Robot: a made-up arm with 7 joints.
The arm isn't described. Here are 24 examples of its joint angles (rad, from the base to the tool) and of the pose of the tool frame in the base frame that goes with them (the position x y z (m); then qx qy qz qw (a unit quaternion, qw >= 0)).
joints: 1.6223 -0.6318 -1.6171 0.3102 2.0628 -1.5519 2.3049
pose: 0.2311 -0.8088 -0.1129 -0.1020 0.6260 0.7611 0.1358
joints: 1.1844 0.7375 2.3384 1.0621 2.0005 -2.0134 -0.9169
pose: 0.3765 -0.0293 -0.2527 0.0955 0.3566 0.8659 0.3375
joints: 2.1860 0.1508 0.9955 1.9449 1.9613 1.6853 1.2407
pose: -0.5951 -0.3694 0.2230 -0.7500 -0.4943 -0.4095 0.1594
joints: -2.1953 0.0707 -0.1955 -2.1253 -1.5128 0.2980 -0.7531
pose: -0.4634 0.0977 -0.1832 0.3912 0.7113 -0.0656 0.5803
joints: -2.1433 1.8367 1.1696 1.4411 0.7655 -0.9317 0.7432
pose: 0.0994 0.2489 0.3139 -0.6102 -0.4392 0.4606 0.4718
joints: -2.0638 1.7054 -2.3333 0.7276 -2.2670 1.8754 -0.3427
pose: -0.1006 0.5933 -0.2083 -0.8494 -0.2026 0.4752 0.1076
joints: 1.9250 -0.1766 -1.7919 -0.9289 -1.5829 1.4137 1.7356
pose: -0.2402 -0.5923 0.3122 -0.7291 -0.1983 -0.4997 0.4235
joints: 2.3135 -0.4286 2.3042 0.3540 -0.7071 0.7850 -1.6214
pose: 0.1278 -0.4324 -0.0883 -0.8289 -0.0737 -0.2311 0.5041
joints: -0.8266 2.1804 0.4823 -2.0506 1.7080 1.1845 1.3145
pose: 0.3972 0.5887 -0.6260 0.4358 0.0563 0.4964 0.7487
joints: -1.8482 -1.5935 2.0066 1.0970 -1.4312 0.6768 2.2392
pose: -0.3416 -0.2020 0.3567 -0.8190 0.0064 -0.2265 0.5272
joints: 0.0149 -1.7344 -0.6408 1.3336 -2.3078 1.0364 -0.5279
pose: 0.2587 0.2161 -0.1920 0.2872 0.4873 0.7147 0.4113
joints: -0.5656 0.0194 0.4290 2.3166 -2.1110 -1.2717 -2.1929
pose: -0.0193 0.3123 -0.0970 -0.0504 0.3317 0.5161 0.7881
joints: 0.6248 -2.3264 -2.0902 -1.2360 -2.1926 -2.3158 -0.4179
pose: -0.3073 0.0311 -0.0262 -0.8395 -0.5420 -0.0289 0.0257
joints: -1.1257 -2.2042 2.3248 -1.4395 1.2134 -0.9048 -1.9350
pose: 0.0734 0.2109 0.3011 0.7233 0.5692 0.0648 0.3856
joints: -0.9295 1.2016 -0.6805 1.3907 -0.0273 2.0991 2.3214
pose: -0.4497 0.0015 -0.4812 -0.3893 0.2911 -0.6084 0.6274
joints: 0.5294 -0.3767 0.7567 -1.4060 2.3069 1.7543 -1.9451
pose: 0.5944 0.1904 -0.1990 0.1121 0.3785 -0.0666 0.9164
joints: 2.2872 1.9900 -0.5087 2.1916 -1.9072 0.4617 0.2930
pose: -0.4554 -0.4964 -0.2143 -0.3223 -0.7543 -0.4702 0.3257
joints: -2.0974 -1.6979 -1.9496 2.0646 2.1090 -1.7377 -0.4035
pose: -0.3770 0.3538 0.2057 -0.8659 -0.2359 -0.1362 0.4195
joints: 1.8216 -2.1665 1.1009 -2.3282 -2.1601 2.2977 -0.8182
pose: 0.2891 -0.5480 0.1772 -0.4718 0.5888 -0.1233 0.6447
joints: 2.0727 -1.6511 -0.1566 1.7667 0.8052 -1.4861 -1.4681
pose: -0.0324 -0.2914 -0.0887 -0.4107 0.8192 -0.3964 0.0561
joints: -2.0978 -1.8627 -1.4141 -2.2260 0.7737 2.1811 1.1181
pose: 0.3024 0.0024 -0.5105 -0.1016 0.1806 0.5310 0.8217
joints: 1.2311 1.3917 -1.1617 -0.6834 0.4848 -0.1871 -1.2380
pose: 0.1993 -0.1816 -0.2180 -0.2037 -0.5098 0.0998 0.8298
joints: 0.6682 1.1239 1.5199 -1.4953 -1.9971 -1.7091 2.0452
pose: 0.2585 -0.6795 0.1370 -0.7840 -0.4468 -0.1107 0.4165
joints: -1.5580 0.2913 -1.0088 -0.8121 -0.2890 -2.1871 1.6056
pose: -0.8645 -0.1088 -0.0334 -0.3271 0.5273 -0.2103 0.7555
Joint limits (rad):
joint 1: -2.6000..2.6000
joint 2: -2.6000..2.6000
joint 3: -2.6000..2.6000
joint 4: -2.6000..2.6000
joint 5: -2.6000..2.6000
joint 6: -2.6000..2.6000
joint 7: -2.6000..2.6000
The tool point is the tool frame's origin. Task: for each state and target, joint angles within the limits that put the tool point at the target. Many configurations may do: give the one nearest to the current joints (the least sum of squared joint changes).
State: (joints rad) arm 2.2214 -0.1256 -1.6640 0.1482 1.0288 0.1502 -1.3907
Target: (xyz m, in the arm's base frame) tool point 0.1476 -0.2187 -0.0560
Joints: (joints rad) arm 2.0309 -0.0690 -1.8077 0.1425 1.1245 0.1854 -1.2238
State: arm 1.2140 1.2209 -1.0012 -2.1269 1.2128 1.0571 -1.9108
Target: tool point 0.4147 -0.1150 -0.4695
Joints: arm 1.1671 1.6437 -1.0059 -1.7814 1.3832 1.0508 -2.3610
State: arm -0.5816 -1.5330 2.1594 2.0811 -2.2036 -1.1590 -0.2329
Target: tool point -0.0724 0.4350 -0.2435
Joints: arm -0.6389 -0.9330 2.5497 1.8597 -1.7667 -0.7244 -0.5340
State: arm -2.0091 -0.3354 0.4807 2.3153 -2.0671 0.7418 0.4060
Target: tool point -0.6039 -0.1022 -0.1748
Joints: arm -2.0653 -0.8252 0.7524 2.5444 -1.6027 0.7145 0.4773
